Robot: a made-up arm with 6 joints. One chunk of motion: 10 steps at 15 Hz.
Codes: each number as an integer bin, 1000 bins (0 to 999) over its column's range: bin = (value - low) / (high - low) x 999, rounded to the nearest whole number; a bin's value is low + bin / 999 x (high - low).
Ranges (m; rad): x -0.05..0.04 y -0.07..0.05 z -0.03..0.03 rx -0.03..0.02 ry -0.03..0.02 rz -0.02..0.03
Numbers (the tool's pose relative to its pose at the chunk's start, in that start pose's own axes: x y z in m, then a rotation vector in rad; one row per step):
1: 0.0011 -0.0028 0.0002 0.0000 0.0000 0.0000
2: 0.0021 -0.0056 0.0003 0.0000 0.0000 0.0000
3: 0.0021 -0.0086 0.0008 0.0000 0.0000 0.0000
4: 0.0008 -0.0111 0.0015 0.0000 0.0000 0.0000
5: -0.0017 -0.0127 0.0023 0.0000 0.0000 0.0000
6: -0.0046 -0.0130 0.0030 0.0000 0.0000 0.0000
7: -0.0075 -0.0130 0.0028 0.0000 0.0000 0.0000
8: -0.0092 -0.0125 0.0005 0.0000 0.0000 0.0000
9: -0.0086 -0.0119 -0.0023 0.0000 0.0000 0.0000
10: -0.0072 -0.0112 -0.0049 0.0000 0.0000 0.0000
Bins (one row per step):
1: 567 559 503 599 599 400
2: 578 536 504 599 599 400
3: 578 511 513 599 599 400
4: 564 490 524 599 599 400
5: 536 477 538 599 599 400
6: 504 475 549 599 599 400
7: 472 475 546 599 599 400
8: 453 479 508 599 599 400
9: 460 484 461 599 599 400
10: 475 490 418 599 599 400

